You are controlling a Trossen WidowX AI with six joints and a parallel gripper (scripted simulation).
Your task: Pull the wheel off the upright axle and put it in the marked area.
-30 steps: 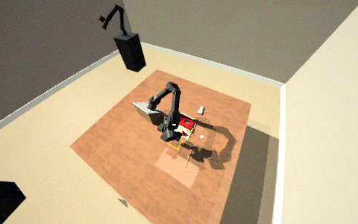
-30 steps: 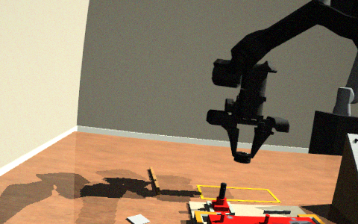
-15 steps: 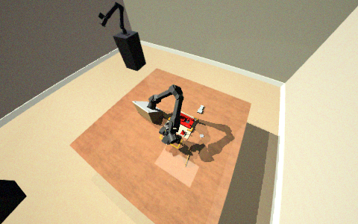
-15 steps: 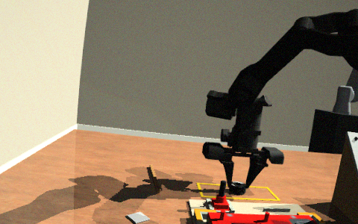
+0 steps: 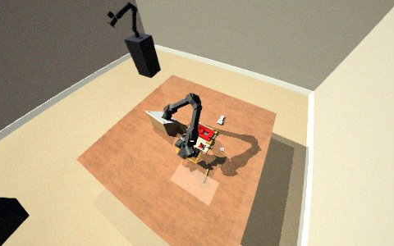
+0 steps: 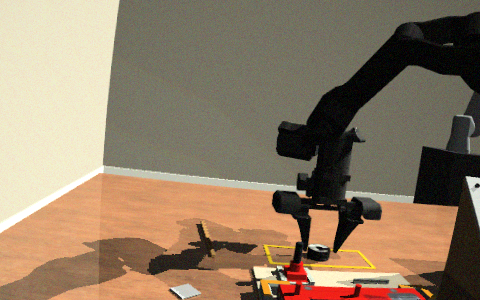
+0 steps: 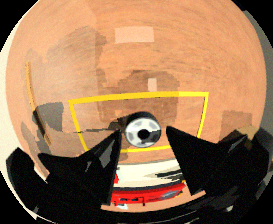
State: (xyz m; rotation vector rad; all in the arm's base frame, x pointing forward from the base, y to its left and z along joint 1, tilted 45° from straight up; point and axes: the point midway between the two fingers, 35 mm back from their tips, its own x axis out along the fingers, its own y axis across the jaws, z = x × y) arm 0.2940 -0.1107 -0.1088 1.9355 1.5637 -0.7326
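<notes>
The wheel is right at my gripper tip. The rest, counted from my gripper tip: thin wooden stick (20 cm ahead, 6 cm to the right, 1 cm below).
</notes>
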